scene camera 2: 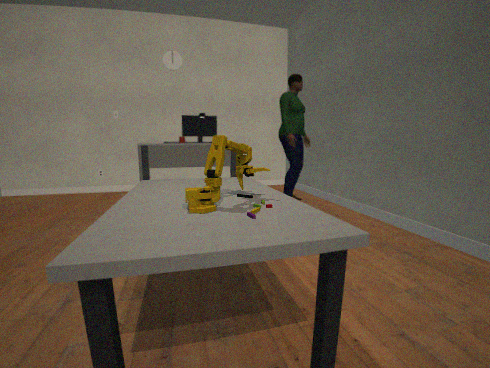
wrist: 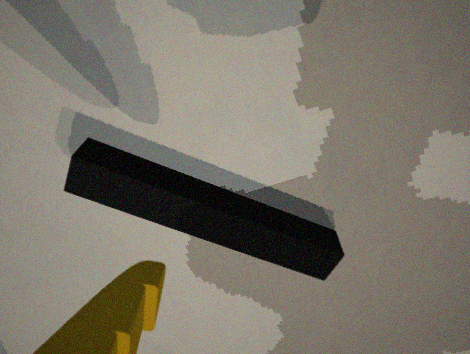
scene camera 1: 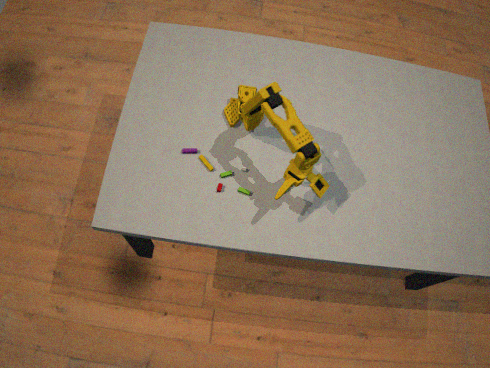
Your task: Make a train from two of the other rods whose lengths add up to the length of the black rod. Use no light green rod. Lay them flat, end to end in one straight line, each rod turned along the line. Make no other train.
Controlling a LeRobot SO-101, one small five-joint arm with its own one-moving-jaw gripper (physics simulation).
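Places are measured from the arm's base along level axes (x ahead, y left, z up), in centimetres.
Pixels of known places: hand, its tool point: [scene camera 2: 243,188] [wrist: 161,287] [scene camera 1: 296,178]; arm's base, origin of its link: [scene camera 2: 207,208] [scene camera 1: 242,120].
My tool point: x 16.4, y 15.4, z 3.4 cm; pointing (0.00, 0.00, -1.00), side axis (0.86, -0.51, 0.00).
Observation:
For each thing: its middle in the pictures, then the offset to it from my tool point. Level surfaces: height alone.
- black rod, middle of its body: [wrist: 212,212] [scene camera 2: 244,196] dy -0.6, dx +0.5, dz -2.9 cm
- purple rod, middle of its body: [scene camera 1: 189,151] [scene camera 2: 251,215] dy -28.2, dx -4.8, dz -2.9 cm
- slanted yellow rod, middle of its body: [scene camera 1: 206,163] [scene camera 2: 255,210] dy -23.4, dx -2.0, dz -2.9 cm
- short red rod, middle of its body: [scene camera 1: 219,187] [scene camera 2: 269,206] dy -18.9, dx +4.3, dz -2.9 cm
- small white cube, middle of its body: [scene camera 1: 244,169] dy -13.3, dx -1.7, dz -2.9 cm
- grey table, height of its surface: dz -3.4 cm
The black rod [scene camera 2: 244,196] [wrist: 205,210] lies flat; the arm hides it in scene camera 1. My gripper [scene camera 1: 299,196] [scene camera 2: 255,179] is fully open and empty above the table near the black rod; one notched jaw shows in the wrist view. In scene camera 1, a purple rod [scene camera 1: 189,150] [scene camera 2: 251,215] lies farthest left, then a slanted yellow rod [scene camera 1: 206,163] [scene camera 2: 255,210]. A light green rod [scene camera 1: 226,174] [scene camera 2: 257,206], another light green rod [scene camera 1: 244,191] [scene camera 2: 263,202], a short red rod [scene camera 1: 219,187] [scene camera 2: 269,206] and a small white cube [scene camera 1: 245,170] lie apart right of them.
The grey table [scene camera 1: 165,210] [scene camera 2: 165,245] carries the arm's yellow base [scene camera 1: 240,111] [scene camera 2: 201,201], behind the rods in scene camera 1. The table's front edge lies below the rods there. A person [scene camera 2: 294,117] stands beyond the table, near a desk with a monitor [scene camera 2: 199,126].

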